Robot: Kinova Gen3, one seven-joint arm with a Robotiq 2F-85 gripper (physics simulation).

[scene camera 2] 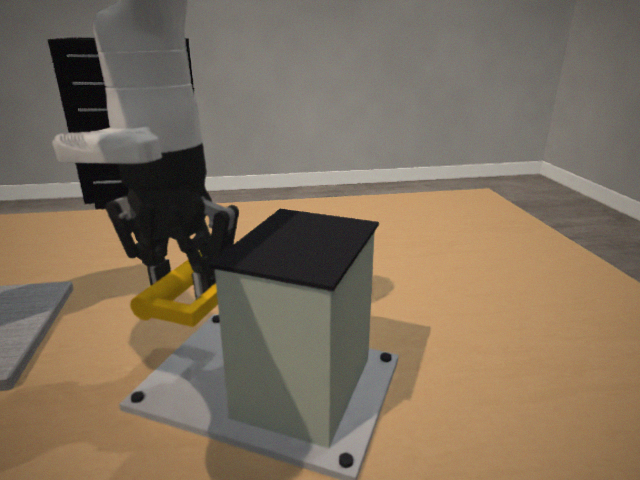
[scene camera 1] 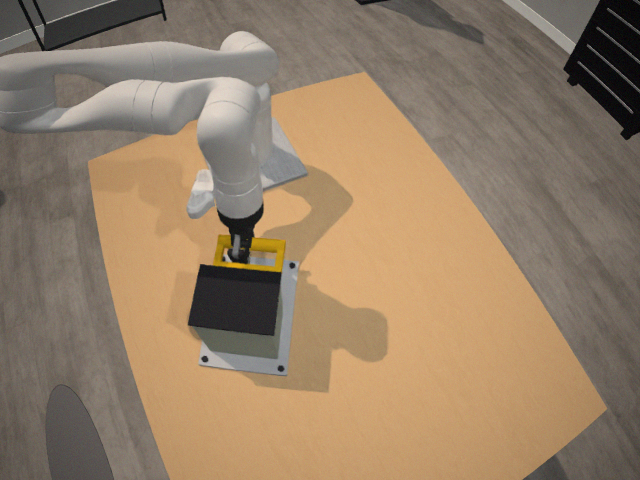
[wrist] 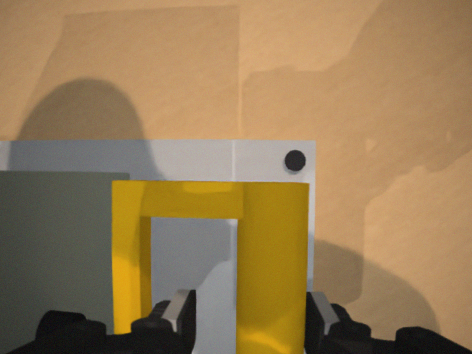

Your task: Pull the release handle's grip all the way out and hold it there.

Scene:
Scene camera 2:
my gripper: 185, 299
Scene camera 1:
my gripper: 246, 252
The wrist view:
my gripper: 249, 314
light grey plate: 224, 160

